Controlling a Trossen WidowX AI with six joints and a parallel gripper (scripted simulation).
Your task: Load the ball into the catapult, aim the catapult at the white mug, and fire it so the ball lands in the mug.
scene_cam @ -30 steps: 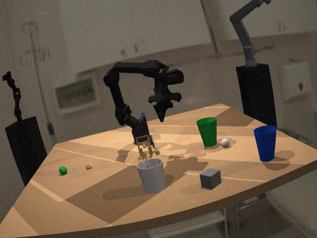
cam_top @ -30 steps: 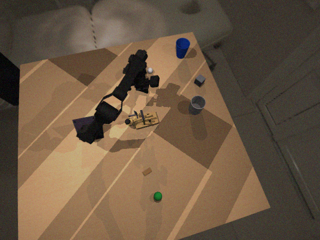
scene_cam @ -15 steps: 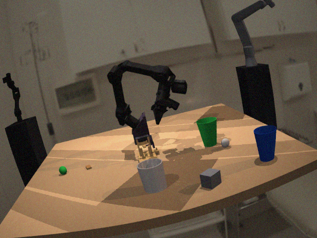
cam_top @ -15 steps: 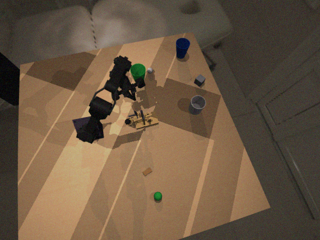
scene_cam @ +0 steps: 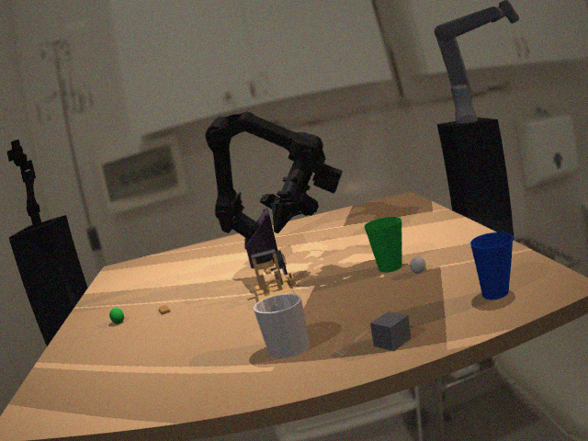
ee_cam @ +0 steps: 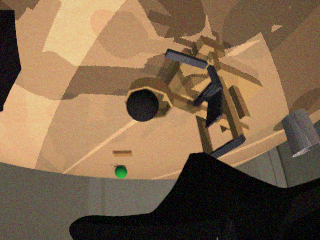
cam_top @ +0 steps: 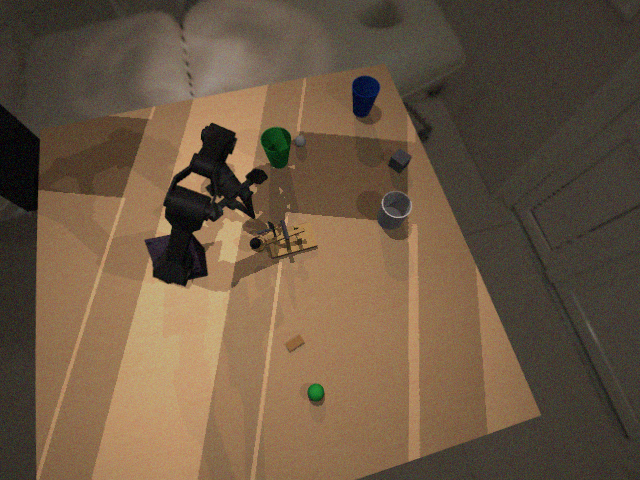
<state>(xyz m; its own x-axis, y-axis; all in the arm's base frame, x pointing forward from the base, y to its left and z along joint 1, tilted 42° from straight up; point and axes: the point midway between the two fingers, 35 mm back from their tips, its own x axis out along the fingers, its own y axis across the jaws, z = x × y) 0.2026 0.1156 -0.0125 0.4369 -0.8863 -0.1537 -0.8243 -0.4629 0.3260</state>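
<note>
My gripper tip is 70 mm above the black ball, 50 mm to the left of it and 10 mm past it. From my gripper tip the other things lie so: green cup: 260 mm to the left, 100 mm below, 90 mm ahead; then catapult: 80 mm below, 60 mm ahead, 20 mm to the right; then small tan block: 340 mm to the right, 130 mm below, 60 mm ahead.
</note>
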